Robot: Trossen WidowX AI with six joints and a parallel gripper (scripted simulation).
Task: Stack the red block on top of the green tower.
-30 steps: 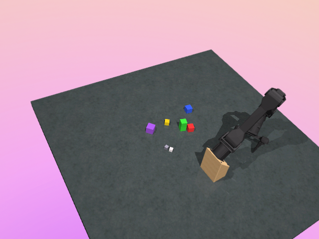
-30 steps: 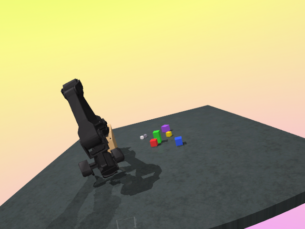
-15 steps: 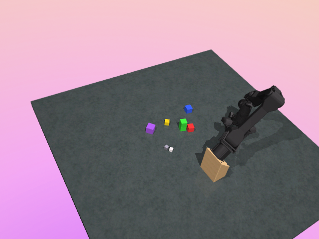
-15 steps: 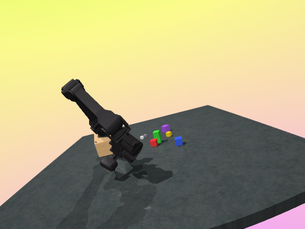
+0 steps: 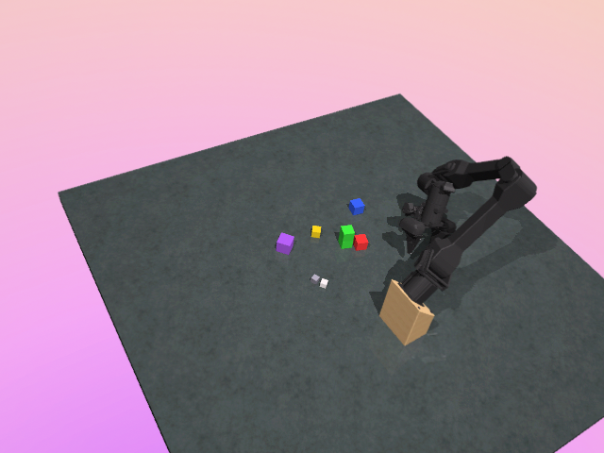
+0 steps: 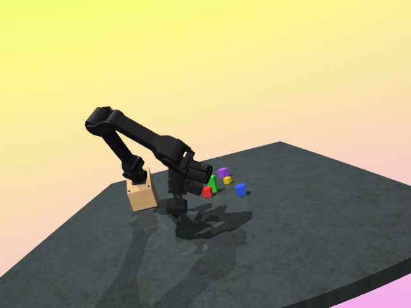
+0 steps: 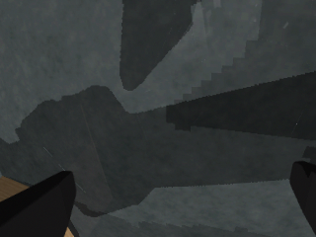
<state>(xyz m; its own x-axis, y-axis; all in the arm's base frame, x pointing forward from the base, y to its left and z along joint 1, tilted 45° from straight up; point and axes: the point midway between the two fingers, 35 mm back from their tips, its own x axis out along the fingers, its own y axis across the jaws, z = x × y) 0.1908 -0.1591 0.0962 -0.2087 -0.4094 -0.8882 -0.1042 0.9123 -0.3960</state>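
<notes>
The red block lies 140 mm to the left of my gripper tip, 100 mm ahead of it and 10 mm below it. Round my gripper tip: blue block 230 mm ahead, 80 mm to the left, 10 mm below; then yellow block 240 mm to the left, 190 mm ahead, 10 mm below; then small white block 300 mm to the left, 20 mm below, 10 mm ahead.
</notes>
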